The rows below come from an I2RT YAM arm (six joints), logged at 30 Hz.
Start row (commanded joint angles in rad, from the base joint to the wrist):
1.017 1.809 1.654 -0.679 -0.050 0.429
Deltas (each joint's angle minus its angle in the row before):
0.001 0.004 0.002 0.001 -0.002 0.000
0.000 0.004 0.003 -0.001 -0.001 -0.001
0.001 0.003 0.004 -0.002 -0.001 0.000
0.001 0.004 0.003 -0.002 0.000 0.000
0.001 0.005 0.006 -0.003 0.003 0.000
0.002 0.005 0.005 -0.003 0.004 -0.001
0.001 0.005 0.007 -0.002 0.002 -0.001
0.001 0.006 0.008 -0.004 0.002 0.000
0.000 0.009 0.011 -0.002 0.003 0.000
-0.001 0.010 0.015 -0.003 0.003 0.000
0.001 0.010 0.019 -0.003 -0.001 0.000
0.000 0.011 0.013 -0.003 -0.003 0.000
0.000 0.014 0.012 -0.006 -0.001 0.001
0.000 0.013 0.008 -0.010 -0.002 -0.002
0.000 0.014 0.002 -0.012 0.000 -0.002
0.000 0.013 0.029 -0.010 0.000 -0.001
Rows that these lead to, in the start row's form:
1.018 1.813 1.656 -0.678 -0.052 0.429
1.018 1.817 1.659 -0.679 -0.053 0.428
1.019 1.820 1.663 -0.681 -0.054 0.428
1.020 1.824 1.666 -0.683 -0.054 0.428
1.021 1.829 1.672 -0.686 -0.051 0.428
1.023 1.834 1.677 -0.689 -0.047 0.427
1.024 1.839 1.684 -0.691 -0.045 0.426
1.025 1.845 1.692 -0.695 -0.043 0.426
1.025 1.854 1.703 -0.697 -0.040 0.426
1.024 1.864 1.718 -0.700 -0.037 0.426
1.025 1.874 1.737 -0.703 -0.038 0.426
1.025 1.885 1.750 -0.706 -0.041 0.426
1.025 1.899 1.762 -0.712 -0.042 0.427
1.025 1.912 1.770 -0.722 -0.044 0.425
1.025 1.926 1.772 -0.734 -0.044 0.423
1.025 1.939 1.801 -0.744 -0.044 0.422

